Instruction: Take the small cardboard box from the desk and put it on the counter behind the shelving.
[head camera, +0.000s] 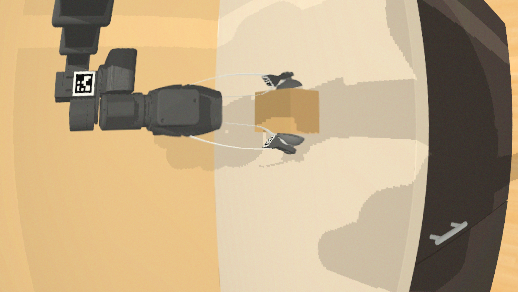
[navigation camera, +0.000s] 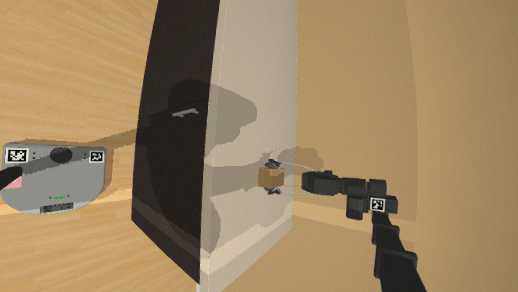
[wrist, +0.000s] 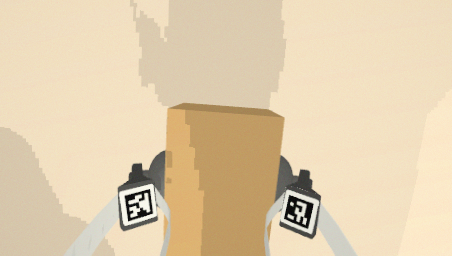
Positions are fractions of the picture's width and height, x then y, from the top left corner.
Labels:
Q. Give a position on a small cardboard box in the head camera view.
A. At 0.57, 0.38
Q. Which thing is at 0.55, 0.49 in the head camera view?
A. My gripper.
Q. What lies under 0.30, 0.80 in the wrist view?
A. My gripper.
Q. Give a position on a dark brown cabinet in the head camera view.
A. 0.78, 0.61

